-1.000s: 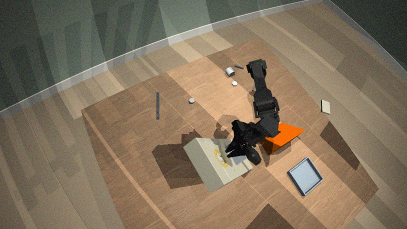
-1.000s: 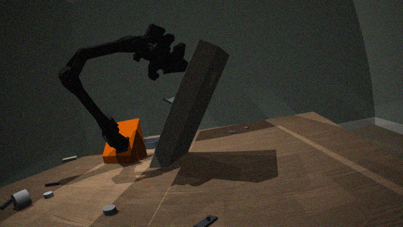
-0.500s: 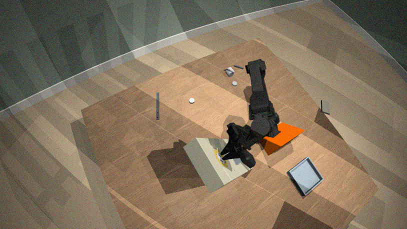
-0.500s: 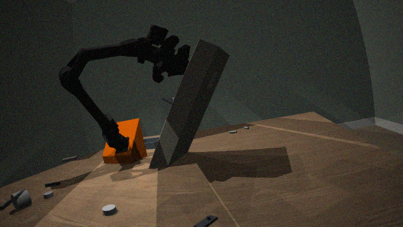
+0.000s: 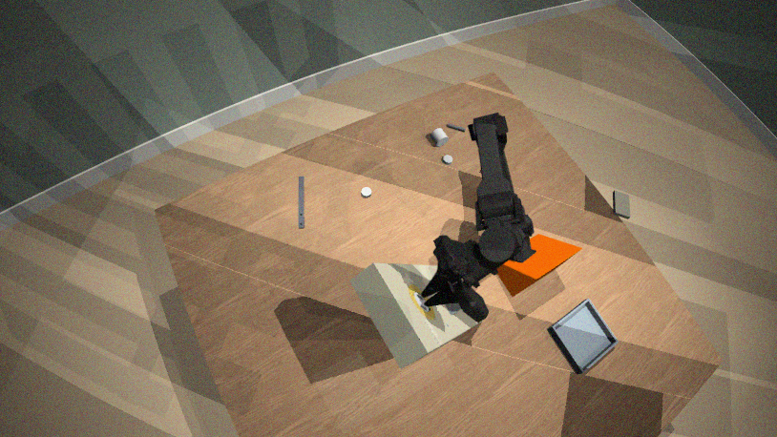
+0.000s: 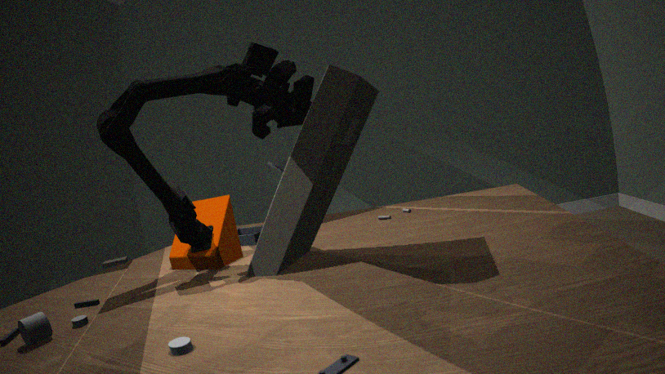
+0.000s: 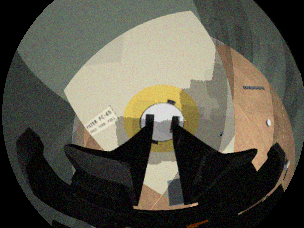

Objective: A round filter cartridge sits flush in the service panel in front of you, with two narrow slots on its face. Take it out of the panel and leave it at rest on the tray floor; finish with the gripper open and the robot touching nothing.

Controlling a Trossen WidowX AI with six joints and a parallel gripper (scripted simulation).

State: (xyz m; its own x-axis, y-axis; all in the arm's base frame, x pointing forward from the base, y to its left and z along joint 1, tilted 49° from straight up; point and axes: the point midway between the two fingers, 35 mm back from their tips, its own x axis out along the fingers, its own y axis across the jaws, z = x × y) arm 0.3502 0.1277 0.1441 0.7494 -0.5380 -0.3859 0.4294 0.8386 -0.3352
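Right now my gripper tip is 2 cm short of the round filter cartridge and 1 cm above it. Also, from my gripper tip: grey flap (8 cm behind, 1 cm to the left, 10 cm below); white card (84 cm behind, 10 cm to the left, 27 cm below); grey tray (39 cm behind, 31 cm to the left, 27 cm below).
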